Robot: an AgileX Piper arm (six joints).
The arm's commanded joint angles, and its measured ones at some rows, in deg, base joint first. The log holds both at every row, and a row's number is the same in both.
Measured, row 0: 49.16 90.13 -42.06 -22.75 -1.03 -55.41
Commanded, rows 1 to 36: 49.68 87.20 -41.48 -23.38 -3.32 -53.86; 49.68 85.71 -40.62 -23.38 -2.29 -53.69; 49.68 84.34 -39.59 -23.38 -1.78 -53.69; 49.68 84.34 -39.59 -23.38 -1.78 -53.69; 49.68 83.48 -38.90 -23.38 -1.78 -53.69; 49.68 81.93 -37.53 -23.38 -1.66 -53.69; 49.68 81.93 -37.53 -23.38 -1.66 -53.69; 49.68 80.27 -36.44 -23.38 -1.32 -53.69; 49.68 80.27 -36.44 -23.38 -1.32 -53.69; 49.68 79.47 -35.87 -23.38 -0.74 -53.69; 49.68 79.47 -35.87 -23.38 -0.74 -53.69; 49.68 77.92 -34.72 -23.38 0.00 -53.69; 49.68 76.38 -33.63 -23.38 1.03 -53.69; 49.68 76.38 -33.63 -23.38 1.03 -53.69; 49.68 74.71 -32.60 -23.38 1.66 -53.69; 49.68 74.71 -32.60 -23.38 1.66 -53.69; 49.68 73.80 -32.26 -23.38 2.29 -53.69; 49.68 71.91 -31.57 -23.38 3.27 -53.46; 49.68 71.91 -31.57 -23.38 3.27 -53.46; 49.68 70.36 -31.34 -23.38 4.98 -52.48; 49.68 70.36 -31.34 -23.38 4.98 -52.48; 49.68 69.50 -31.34 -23.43 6.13 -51.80; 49.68 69.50 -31.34 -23.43 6.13 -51.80; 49.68 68.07 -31.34 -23.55 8.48 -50.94; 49.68 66.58 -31.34 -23.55 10.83 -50.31; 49.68 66.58 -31.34 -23.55 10.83 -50.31; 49.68 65.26 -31.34 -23.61 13.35 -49.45; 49.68 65.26 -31.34 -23.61 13.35 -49.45; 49.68 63.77 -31.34 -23.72 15.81 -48.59; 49.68 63.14 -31.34 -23.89 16.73 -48.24; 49.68 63.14 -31.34 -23.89 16.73 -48.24; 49.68 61.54 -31.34 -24.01 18.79 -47.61; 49.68 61.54 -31.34 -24.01 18.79 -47.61; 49.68 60.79 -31.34 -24.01 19.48 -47.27; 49.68 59.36 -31.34 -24.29 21.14 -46.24; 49.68 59.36 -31.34 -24.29 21.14 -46.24
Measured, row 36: 49.68 62.05 -31.05 -22.75 21.94 -47.50
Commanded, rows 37 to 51: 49.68 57.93 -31.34 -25.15 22.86 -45.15; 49.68 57.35 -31.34 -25.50 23.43 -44.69; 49.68 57.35 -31.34 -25.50 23.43 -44.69; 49.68 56.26 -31.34 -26.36 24.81 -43.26; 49.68 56.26 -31.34 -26.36 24.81 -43.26; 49.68 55.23 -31.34 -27.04 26.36 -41.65; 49.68 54.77 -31.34 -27.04 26.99 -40.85; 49.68 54.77 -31.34 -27.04 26.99 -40.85; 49.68 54.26 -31.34 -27.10 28.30 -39.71; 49.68 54.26 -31.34 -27.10 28.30 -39.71; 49.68 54.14 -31.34 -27.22 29.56 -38.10; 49.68 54.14 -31.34 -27.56 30.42 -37.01; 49.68 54.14 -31.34 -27.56 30.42 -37.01; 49.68 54.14 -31.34 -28.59 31.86 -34.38; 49.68 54.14 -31.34 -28.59 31.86 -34.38
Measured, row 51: 49.68 55.00 -31.05 -25.61 32.14 -37.59
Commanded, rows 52 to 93: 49.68 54.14 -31.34 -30.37 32.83 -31.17; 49.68 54.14 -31.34 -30.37 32.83 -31.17; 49.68 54.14 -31.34 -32.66 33.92 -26.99; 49.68 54.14 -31.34 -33.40 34.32 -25.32; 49.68 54.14 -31.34 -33.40 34.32 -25.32; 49.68 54.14 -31.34 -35.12 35.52 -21.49; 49.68 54.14 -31.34 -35.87 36.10 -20.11; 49.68 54.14 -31.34 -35.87 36.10 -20.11; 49.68 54.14 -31.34 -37.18 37.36 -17.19; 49.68 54.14 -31.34 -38.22 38.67 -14.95; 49.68 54.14 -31.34 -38.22 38.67 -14.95; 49.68 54.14 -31.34 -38.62 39.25 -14.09; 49.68 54.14 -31.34 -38.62 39.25 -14.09; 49.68 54.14 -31.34 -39.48 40.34 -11.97; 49.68 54.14 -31.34 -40.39 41.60 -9.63; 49.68 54.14 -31.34 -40.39 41.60 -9.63; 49.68 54.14 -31.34 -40.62 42.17 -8.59; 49.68 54.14 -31.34 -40.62 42.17 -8.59; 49.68 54.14 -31.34 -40.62 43.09 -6.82; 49.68 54.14 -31.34 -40.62 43.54 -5.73; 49.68 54.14 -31.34 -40.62 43.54 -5.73; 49.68 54.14 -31.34 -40.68 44.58 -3.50; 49.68 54.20 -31.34 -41.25 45.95 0.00; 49.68 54.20 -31.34 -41.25 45.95 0.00; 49.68 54.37 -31.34 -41.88 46.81 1.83; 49.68 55.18 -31.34 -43.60 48.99 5.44; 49.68 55.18 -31.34 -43.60 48.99 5.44; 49.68 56.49 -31.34 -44.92 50.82 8.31; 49.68 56.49 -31.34 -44.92 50.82 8.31; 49.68 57.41 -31.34 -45.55 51.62 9.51; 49.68 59.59 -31.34 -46.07 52.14 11.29; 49.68 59.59 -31.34 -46.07 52.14 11.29; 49.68 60.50 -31.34 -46.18 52.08 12.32; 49.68 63.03 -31.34 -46.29 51.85 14.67; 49.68 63.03 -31.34 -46.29 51.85 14.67; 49.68 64.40 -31.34 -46.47 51.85 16.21; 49.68 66.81 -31.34 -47.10 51.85 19.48; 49.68 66.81 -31.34 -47.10 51.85 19.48; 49.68 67.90 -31.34 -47.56 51.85 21.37; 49.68 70.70 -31.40 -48.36 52.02 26.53; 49.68 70.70 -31.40 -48.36 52.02 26.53; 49.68 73.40 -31.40 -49.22 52.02 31.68
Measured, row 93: 49.68 70.65 -31.05 -44.29 50.99 24.69
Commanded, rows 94 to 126: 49.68 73.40 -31.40 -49.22 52.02 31.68; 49.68 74.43 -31.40 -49.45 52.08 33.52; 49.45 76.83 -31.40 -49.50 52.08 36.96; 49.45 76.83 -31.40 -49.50 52.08 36.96; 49.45 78.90 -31.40 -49.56 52.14 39.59; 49.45 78.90 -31.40 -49.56 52.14 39.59; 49.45 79.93 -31.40 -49.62 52.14 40.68; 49.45 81.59 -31.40 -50.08 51.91 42.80; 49.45 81.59 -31.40 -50.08 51.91 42.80; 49.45 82.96 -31.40 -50.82 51.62 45.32; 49.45 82.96 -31.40 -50.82 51.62 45.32; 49.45 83.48 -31.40 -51.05 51.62 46.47; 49.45 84.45 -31.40 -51.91 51.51 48.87; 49.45 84.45 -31.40 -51.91 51.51 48.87; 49.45 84.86 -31.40 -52.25 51.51 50.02; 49.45 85.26 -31.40 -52.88 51.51 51.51; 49.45 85.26 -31.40 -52.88 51.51 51.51; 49.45 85.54 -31.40 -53.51 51.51 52.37; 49.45 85.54 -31.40 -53.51 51.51 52.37; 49.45 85.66 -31.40 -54.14 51.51 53.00; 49.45 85.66 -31.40 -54.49 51.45 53.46; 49.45 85.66 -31.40 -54.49 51.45 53.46; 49.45 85.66 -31.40 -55.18 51.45 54.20; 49.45 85.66 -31.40 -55.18 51.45 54.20; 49.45 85.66 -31.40 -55.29 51.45 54.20; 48.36 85.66 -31.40 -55.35 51.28 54.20; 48.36 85.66 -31.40 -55.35 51.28 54.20; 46.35 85.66 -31.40 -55.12 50.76 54.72; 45.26 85.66 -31.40 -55.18 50.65 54.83; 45.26 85.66 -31.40 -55.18 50.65 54.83; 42.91 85.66 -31.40 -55.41 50.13 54.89; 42.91 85.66 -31.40 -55.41 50.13 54.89; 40.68 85.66 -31.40 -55.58 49.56 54.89
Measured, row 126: 43.37 85.60 -31.11 -52.31 47.38 54.37
